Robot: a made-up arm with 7 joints.
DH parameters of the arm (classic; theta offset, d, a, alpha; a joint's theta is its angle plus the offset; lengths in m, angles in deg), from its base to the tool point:
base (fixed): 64.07 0 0.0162 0
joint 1: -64.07 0.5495 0.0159 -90
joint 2: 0 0.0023 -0.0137 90
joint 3: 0 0.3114 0.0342 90
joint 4: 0 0.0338 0.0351 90
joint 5: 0 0.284 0.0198 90
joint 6: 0 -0.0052 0.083 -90
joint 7: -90 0.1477 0.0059 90
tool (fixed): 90 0.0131 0 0
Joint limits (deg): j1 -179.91..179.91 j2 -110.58..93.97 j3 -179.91..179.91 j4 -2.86..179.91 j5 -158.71..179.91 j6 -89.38..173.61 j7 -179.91..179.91
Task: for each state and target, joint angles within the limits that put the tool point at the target. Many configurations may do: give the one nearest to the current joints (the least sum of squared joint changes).
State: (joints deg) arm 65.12 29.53 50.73 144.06 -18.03 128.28 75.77
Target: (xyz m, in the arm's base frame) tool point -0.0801 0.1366 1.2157
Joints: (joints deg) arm 71.26 -5.96 55.98 170.78 -15.68 92.58 78.85
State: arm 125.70 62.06 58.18 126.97 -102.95 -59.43 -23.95
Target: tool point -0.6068 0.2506 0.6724
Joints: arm 132.33 74.08 53.77 136.19 -96.88 -38.17 -24.48
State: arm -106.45 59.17 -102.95 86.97 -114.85 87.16 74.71
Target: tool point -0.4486 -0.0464 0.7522
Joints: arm -104.54 66.44 -85.00 67.41 -110.58 83.04 74.41
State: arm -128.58 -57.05 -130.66 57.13 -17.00 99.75 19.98
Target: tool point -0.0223 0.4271 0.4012
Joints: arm -126.27 -55.60 -127.60 83.26 -19.79 83.93 20.62
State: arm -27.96 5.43 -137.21 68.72 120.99 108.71 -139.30
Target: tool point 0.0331 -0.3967 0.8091
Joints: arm -13.59 26.78 -106.04 70.18 118.68 102.62 -140.29
